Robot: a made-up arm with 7 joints. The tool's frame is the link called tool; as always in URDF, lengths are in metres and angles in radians.
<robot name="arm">
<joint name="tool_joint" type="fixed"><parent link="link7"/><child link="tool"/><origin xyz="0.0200 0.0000 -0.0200" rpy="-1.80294 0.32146 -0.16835"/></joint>
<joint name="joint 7" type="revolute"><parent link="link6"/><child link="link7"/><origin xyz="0.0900 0.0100 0.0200"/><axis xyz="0 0 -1"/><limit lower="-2.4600" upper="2.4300" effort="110" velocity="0.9"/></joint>
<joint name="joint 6" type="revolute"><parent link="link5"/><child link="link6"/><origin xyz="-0.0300 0.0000 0.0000"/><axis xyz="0 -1 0"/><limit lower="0.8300" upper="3.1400" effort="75" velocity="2.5"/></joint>
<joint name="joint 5" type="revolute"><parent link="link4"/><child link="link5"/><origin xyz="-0.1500 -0.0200 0.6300"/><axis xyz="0 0 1"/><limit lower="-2.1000" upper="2.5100" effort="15" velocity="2.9"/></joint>
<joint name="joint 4" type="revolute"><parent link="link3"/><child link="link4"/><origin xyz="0.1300 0.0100 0.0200"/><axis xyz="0 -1 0"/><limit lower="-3.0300" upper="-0.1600" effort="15" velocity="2.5"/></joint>
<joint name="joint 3" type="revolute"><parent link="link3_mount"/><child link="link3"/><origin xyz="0.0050 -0.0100 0.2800"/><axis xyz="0 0 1"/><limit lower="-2.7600" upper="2.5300" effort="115" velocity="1.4"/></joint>
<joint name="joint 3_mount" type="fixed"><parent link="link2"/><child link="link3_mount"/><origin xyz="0.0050 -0.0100 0.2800"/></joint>
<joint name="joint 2" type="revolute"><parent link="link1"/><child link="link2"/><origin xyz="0.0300 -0.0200 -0.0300"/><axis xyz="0 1 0"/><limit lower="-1.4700" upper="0.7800" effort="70" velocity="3"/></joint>
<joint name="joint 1" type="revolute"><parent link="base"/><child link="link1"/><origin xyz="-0.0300 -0.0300 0.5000"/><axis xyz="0 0 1"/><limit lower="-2.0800" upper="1.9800" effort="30" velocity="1.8"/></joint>
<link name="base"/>
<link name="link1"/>
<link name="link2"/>
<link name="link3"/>
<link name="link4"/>
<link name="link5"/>
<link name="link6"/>
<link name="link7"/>
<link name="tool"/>
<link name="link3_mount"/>
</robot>
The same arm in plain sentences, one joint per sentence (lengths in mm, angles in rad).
The arm has seven revolute joints in a row. What follows holds with every joint at zero, and every direction is one of the base frame's. The first joint sits 30 mm along -x and 30 mm along -y and 500 mm along +z from the base frame's origin and turns about +z, from -2.08 to 1.98 rad. The second joint sits 30 mm along +x and 20 mm along -y and 30 mm along -z from the first joint and turns about +y, from -1.47 to 0.78 rad. The third joint sits 10 mm along +x and 20 mm along -y and 560 mm along +z from the second joint and turns about +z, from -2.76 to 2.53 rad. The fourth joint sits 130 mm along +x and 10 mm along +y and 20 mm along +z from the third joint and turns about -y, from -3.03 to -0.16 rad. The fifth joint sits 150 mm along -x and 20 mm along -y and 630 mm along +z from the fourth joint and turns about +z, from -2.1 to 2.51 rad. The sixth joint sits 30 mm along -x from the fifth joint and turns about -y, from 0.83 to 3.14 rad. The seventh joint sits 90 mm along +x and 10 mm along +y and 20 mm along +z from the sixth joint and turns about -z, from -2.46 to 2.43 rad. The tool frame, which is the frame that the pose is given for, sits 20 mm along +x and 20 mm along -z from the seventh joint; its axes are the base frame's turned by roll -1.8029, pitch 0.3215 and yaw -0.1683 rad (as in URDF: about the fixed x, then y, then z).
